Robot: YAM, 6 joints.
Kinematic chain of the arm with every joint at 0, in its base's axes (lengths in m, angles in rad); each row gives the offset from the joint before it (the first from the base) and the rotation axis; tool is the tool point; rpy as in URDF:
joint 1: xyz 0 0 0.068 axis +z
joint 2: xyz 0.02 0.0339 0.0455 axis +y
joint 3: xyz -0.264 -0.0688 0 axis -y
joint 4: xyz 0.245 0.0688 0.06 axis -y
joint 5: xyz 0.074 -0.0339 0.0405 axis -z
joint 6: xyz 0.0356 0 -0.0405 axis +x
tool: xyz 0 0 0 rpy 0 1.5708 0
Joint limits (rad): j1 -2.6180..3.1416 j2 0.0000..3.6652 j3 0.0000..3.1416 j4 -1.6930..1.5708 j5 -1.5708..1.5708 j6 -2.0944..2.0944
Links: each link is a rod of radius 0.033 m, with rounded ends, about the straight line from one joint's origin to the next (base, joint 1, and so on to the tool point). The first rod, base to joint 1, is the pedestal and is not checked.
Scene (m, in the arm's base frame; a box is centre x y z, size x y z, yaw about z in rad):
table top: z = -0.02
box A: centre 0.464 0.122 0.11 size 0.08 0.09 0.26 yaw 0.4
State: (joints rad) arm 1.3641 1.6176 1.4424 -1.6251 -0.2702 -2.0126
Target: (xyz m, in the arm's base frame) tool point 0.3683 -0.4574 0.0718
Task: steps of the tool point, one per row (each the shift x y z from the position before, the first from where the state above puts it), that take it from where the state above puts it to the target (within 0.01 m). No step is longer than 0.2 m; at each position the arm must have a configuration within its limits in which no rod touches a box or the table.
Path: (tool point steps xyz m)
1: 0.0989 0.0329 0.0149
2: 0.1162 -0.0084 0.0189
3: 0.1141 -0.0565 0.0226
4: 0.0909 -0.1018 0.0251
5: 0.0588 -0.1383 -0.0662
6: 0.0052 -0.1579 -0.0728
7: -0.0532 -0.1548 -0.0778
8: -0.1065 -0.1284 -0.0810

